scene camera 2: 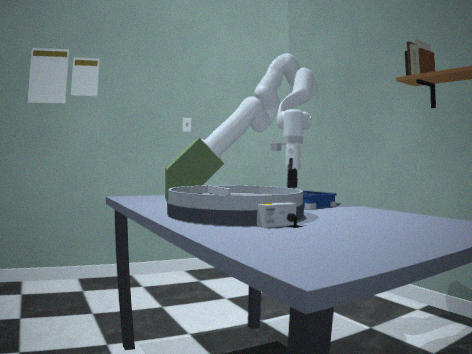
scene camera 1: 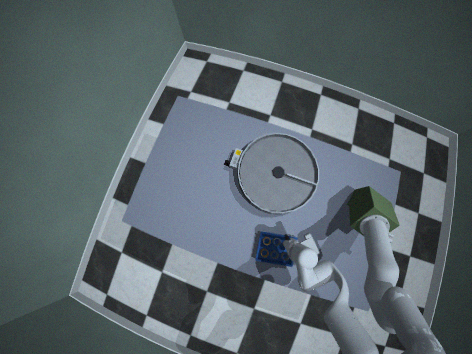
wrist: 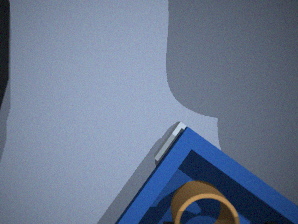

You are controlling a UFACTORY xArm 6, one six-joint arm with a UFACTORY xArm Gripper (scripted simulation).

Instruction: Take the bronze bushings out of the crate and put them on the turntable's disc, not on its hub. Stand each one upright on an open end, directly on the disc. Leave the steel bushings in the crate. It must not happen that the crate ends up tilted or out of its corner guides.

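Note:
Grey turntable disc (scene camera 1: 263,170), visible.

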